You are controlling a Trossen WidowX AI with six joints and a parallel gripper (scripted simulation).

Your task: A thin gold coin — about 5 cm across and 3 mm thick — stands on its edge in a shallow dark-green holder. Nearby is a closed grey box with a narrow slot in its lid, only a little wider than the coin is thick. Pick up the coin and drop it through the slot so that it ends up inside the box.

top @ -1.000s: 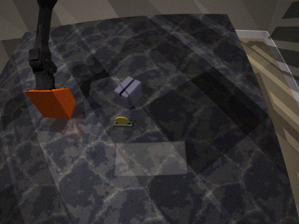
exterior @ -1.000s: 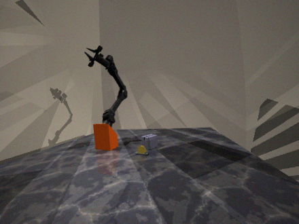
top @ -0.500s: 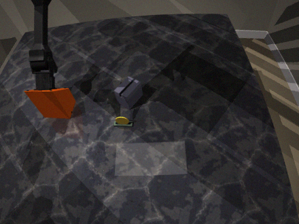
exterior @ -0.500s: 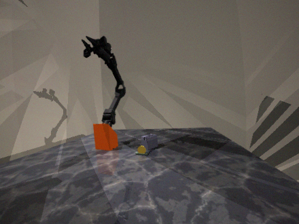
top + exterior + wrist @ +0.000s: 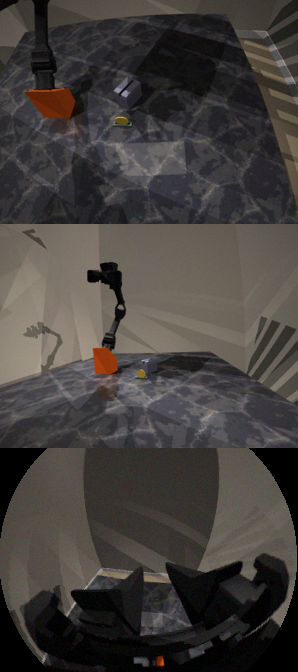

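Right now my gripper tip is 140 mm short of the gold coin, 140 mm to the right of it and 530 mm above it.
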